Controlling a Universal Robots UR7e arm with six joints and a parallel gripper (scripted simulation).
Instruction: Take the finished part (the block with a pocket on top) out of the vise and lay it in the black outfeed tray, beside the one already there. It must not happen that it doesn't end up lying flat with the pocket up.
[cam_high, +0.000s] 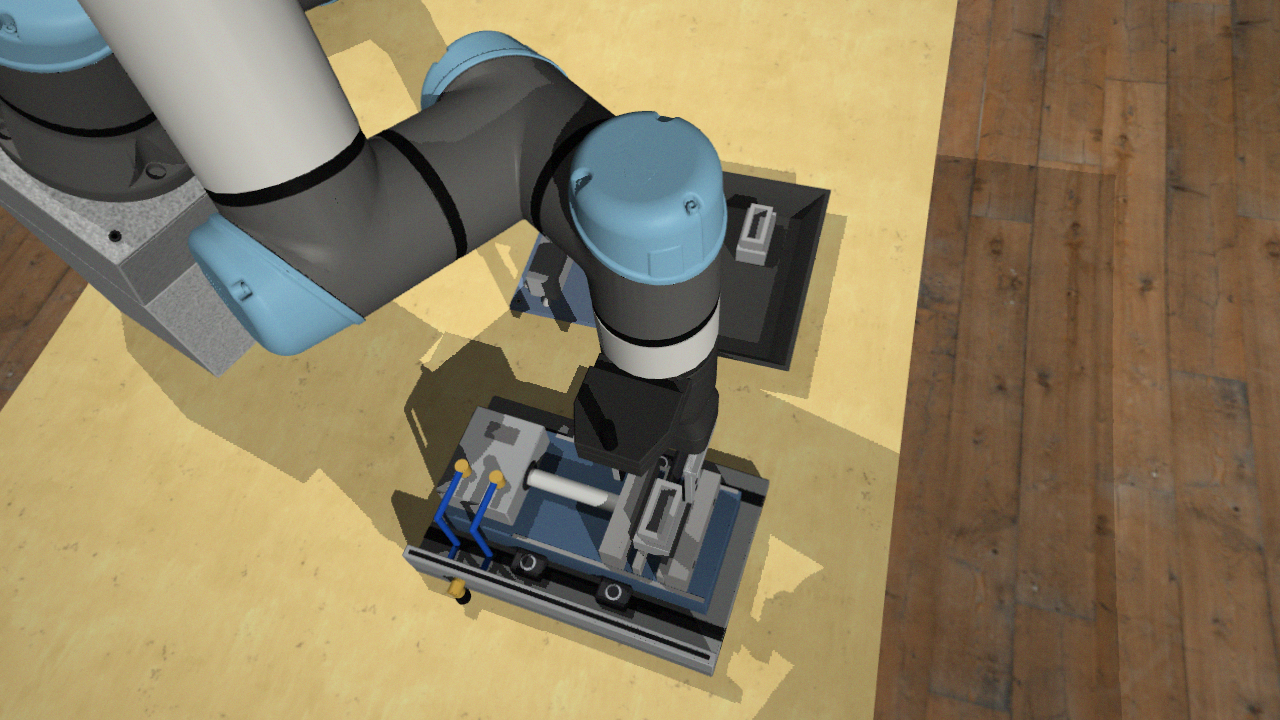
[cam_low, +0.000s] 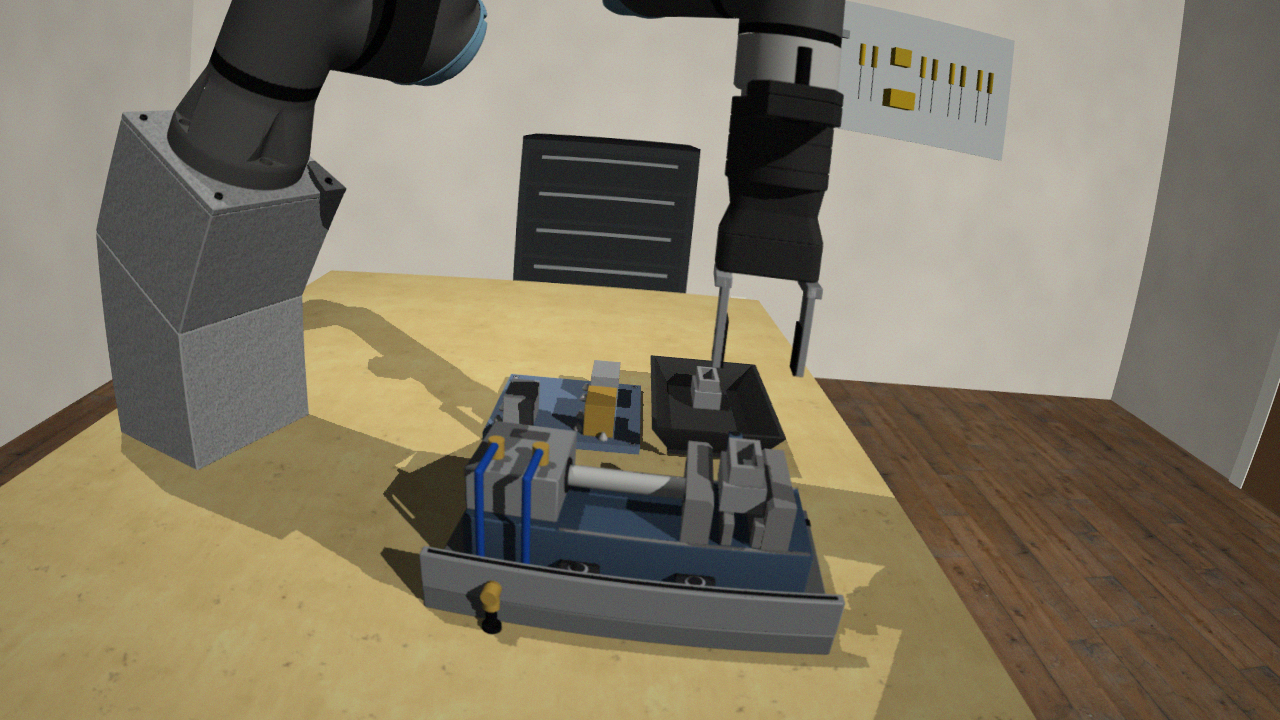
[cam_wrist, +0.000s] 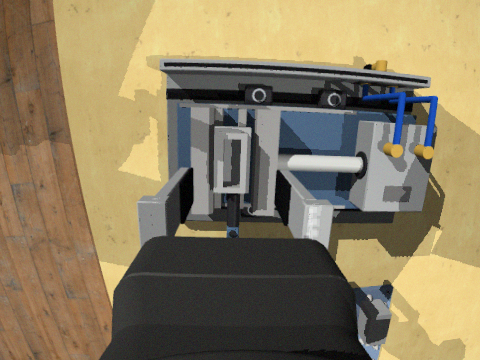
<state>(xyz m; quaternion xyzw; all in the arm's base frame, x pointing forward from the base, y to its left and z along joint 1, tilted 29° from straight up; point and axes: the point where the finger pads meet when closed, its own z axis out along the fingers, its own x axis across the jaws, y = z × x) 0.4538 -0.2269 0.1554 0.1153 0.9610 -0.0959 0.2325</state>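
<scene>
Now: the white rod 12 cm below my hand, 8 cm behind it and 3 cm to the left of it. Round my hand: blue fixture plate: 34 cm to the left, 20 cm below, 8 cm behind; then yellow block: 29 cm to the left, 17 cm below, 5 cm behind; then vise: 16 cm below, 7 cm behind, 2 cm to the left.
</scene>
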